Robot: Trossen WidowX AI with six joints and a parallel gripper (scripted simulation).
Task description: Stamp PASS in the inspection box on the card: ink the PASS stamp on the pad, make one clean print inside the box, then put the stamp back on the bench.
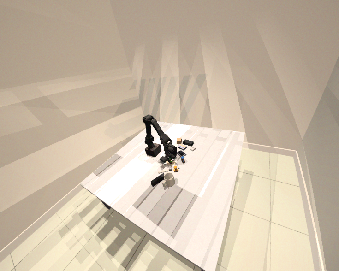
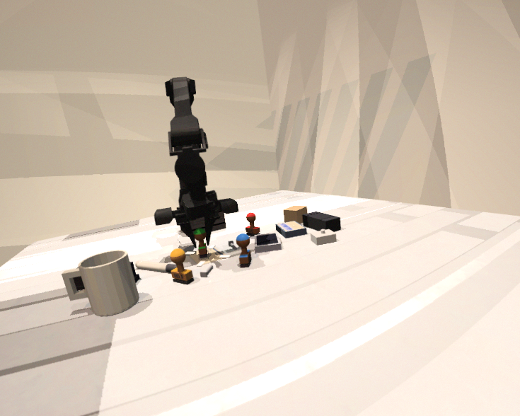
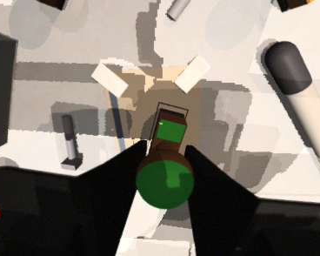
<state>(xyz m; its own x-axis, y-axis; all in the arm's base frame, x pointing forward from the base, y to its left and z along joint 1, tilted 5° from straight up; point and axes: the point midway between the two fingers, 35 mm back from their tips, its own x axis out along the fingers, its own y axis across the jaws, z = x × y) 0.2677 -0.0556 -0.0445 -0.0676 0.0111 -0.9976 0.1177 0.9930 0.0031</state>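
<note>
My gripper tip is right at the green-knobbed stamp. Round my gripper tip: marker (10 cm to the right, 3 cm ahead, 2 cm below); card (3 cm below, 1 cm to the left); orange stamp (10 cm ahead, 7 cm to the right, 1 cm below).
</note>
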